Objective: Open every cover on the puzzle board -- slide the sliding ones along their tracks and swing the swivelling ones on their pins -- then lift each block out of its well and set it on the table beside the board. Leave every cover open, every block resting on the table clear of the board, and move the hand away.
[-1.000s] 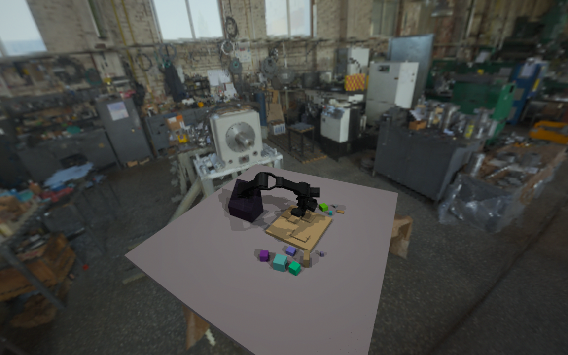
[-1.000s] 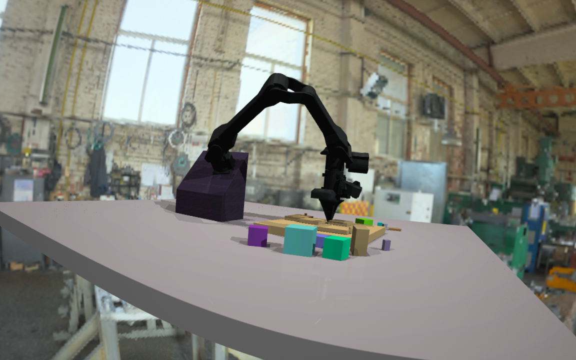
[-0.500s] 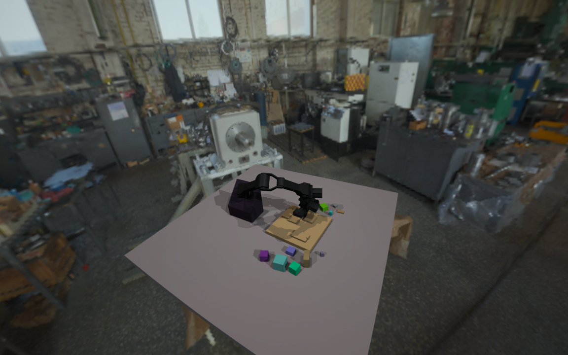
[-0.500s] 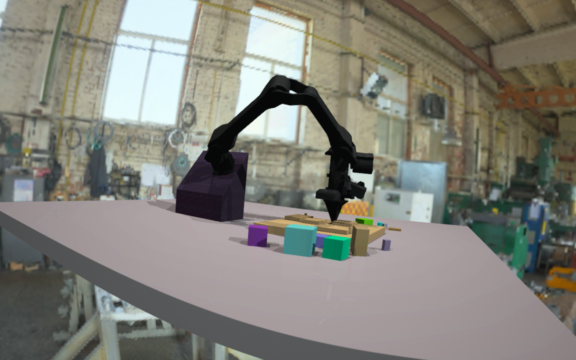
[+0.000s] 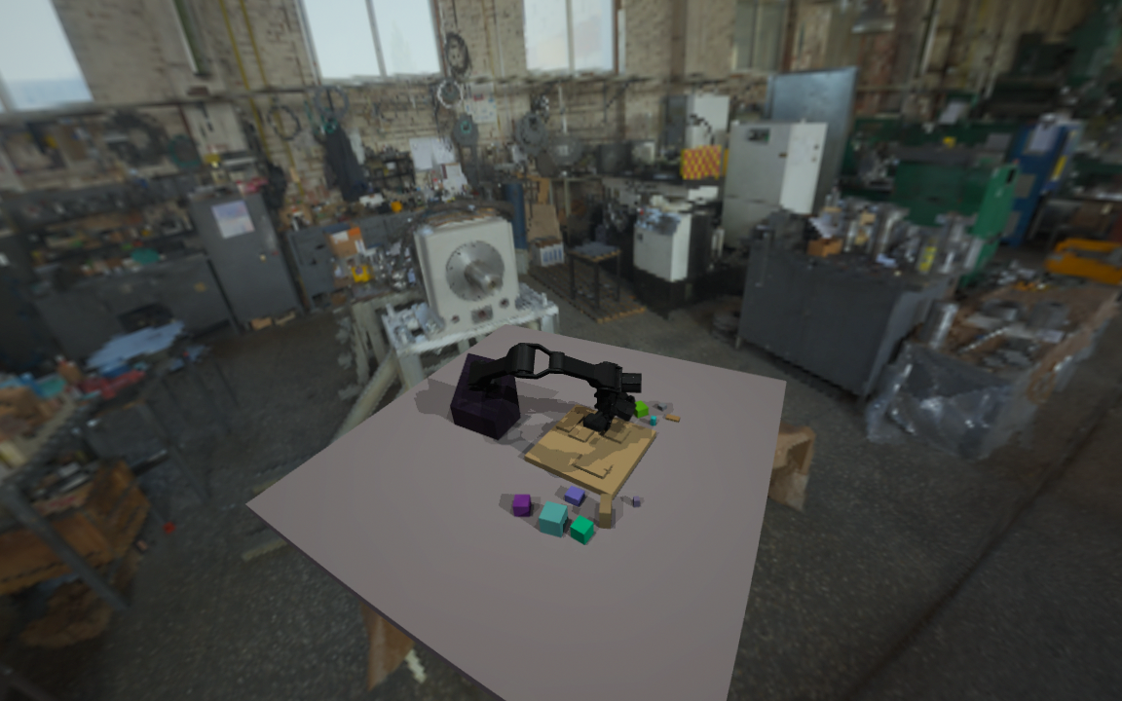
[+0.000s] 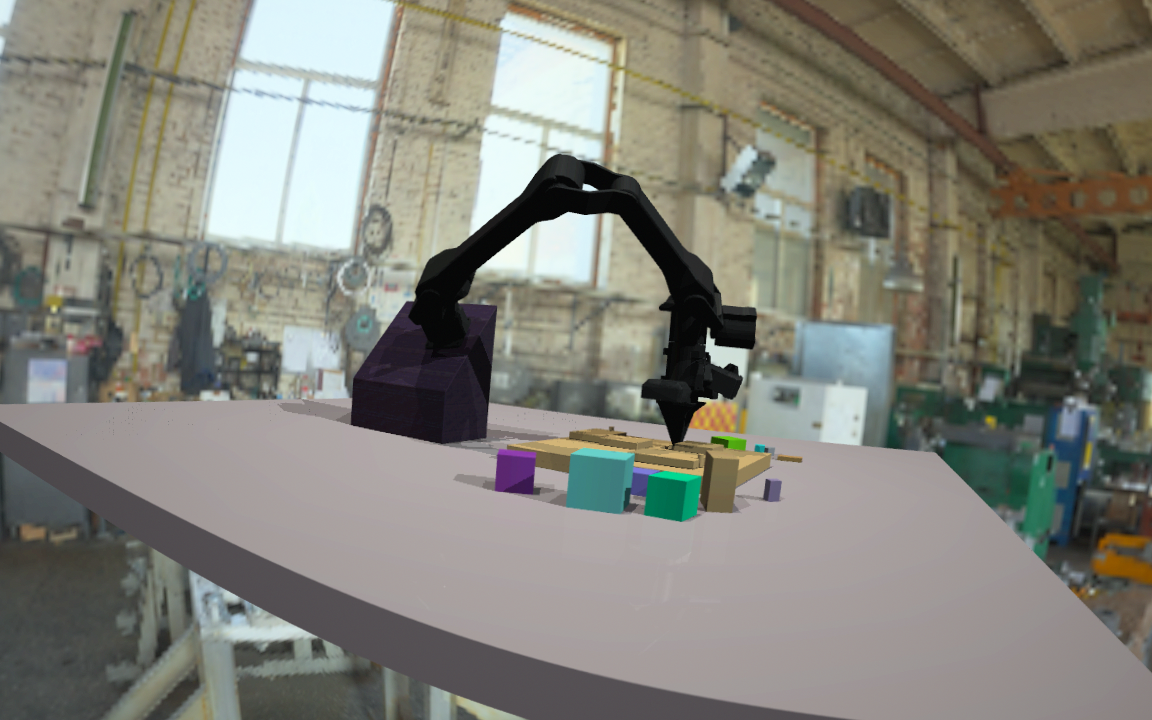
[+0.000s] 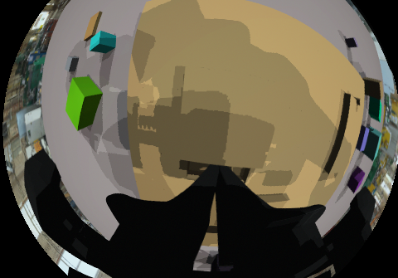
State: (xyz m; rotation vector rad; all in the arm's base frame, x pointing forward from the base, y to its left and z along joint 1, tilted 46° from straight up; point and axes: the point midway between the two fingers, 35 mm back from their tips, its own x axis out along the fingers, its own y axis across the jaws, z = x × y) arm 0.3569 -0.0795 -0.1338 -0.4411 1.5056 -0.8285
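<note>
Now: gripper tip 40 mm past the tan puzzle board and 70 mm to the left of it. The rest, counted from my gripper tip: lime block: 70 mm ahead, 150 mm to the left, 10 mm below; then small teal block: 130 mm ahead, 100 mm to the left, 10 mm below; then flat orange piece: 180 mm ahead, 150 mm to the left, 20 mm below.
</note>
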